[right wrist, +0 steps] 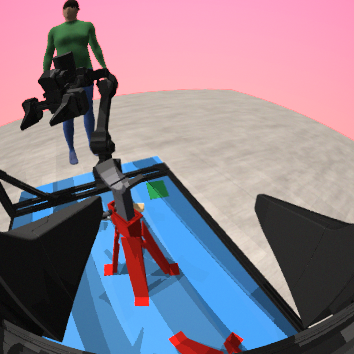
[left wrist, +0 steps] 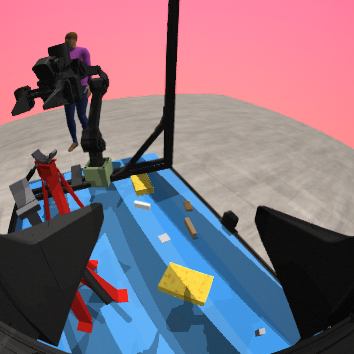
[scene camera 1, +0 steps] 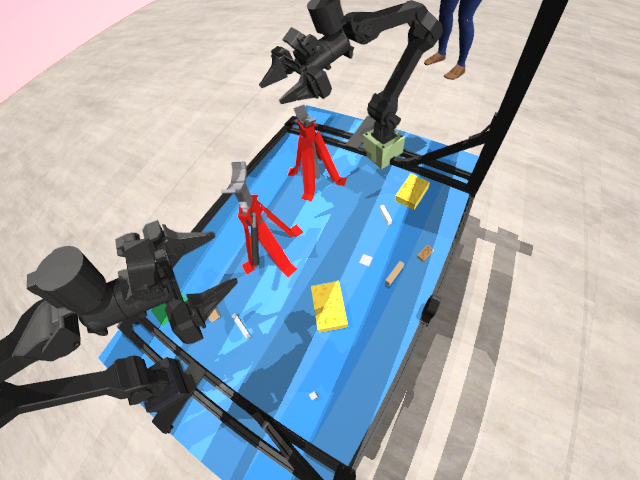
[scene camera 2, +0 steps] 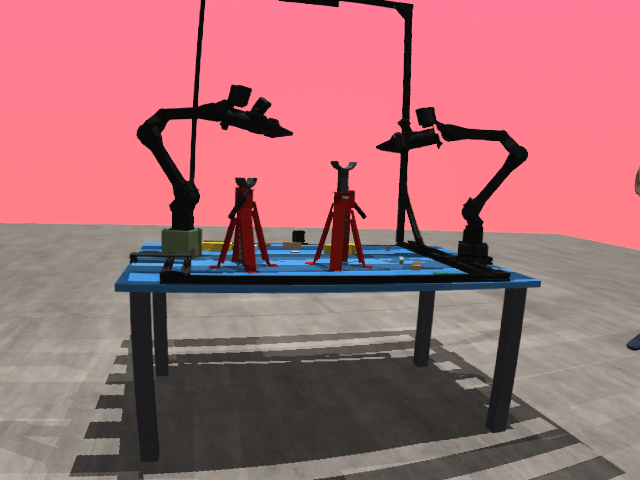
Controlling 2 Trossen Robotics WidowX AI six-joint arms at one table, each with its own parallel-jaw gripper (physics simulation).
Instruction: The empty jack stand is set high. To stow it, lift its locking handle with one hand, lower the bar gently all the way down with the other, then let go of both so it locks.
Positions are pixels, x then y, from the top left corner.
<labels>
My left gripper shows in the right wrist view (34, 126), in the left wrist view, in scene camera 1 and in scene camera 2 (377, 148). My right gripper shows in the right wrist view, in the left wrist view, in scene camera 1 (269, 94) and in scene camera 2 (289, 132). The same spot on my left gripper: (left wrist: 50, 257) is (scene camera 1: 184, 242). One and the same spot on my right gripper: (left wrist: 63, 94) is (right wrist: 23, 310).
</labels>
